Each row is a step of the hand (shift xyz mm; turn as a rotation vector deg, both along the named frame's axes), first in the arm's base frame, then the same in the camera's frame.
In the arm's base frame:
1: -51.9 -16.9 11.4 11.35 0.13 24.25
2: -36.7 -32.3 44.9 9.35 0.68 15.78
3: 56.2 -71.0 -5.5 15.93 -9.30 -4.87
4: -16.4 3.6 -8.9 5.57 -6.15 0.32
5: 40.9 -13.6 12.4 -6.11 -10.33 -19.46
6: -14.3 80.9 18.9 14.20 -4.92 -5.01
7: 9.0 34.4 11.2 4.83 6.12 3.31
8: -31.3 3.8 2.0 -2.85 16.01 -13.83
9: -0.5 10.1 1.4 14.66 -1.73 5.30
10: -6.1 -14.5 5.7 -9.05 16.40 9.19
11: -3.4 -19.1 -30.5 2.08 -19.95 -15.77
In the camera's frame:
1: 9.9 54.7 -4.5 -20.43 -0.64 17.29
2: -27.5 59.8 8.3 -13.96 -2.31 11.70
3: -68.9 -24.5 -53.7 -10.98 -12.08 -9.87
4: 16.1 9.4 -3.9 -6.81 -2.42 -4.08
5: -37.0 -25.4 -0.5 8.64 1.64 -21.10
6: 45.0 -9.8 70.6 -7.35 -12.24 -6.88
7: 9.4 -15.9 32.4 -0.80 -5.09 6.72
8: 17.4 26.1 3.8 19.51 -8.52 1.59
9: 5.5 -2.7 8.1 -11.86 -9.91 2.66
10: -9.0 12.6 -6.3 9.10 5.27 18.02
11: 8.6 -1.7 -35.1 -3.66 -0.51 -25.25

